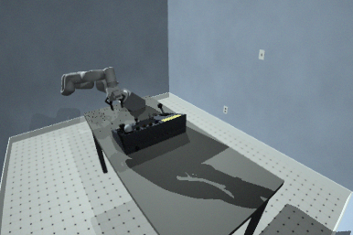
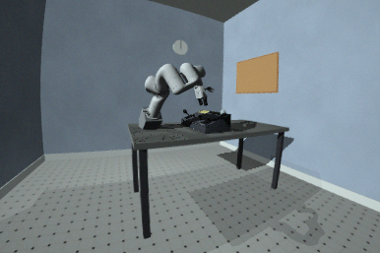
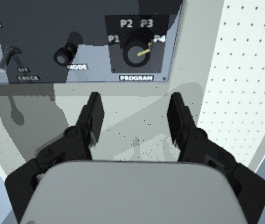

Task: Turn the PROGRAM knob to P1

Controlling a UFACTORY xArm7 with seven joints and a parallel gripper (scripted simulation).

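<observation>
Now: hand 13 cm above the mode knob, 11 cm to the right of it and 6 cm short of it. The rest, counted from my hand: check switch (23 cm to the left, 14 cm below, 7 cm ahead); then dark console (16 cm to the left, 15 cm below, 10 cm ahead); then lever (35 cm to the left, 12 cm below, 6 cm ahead).
</observation>
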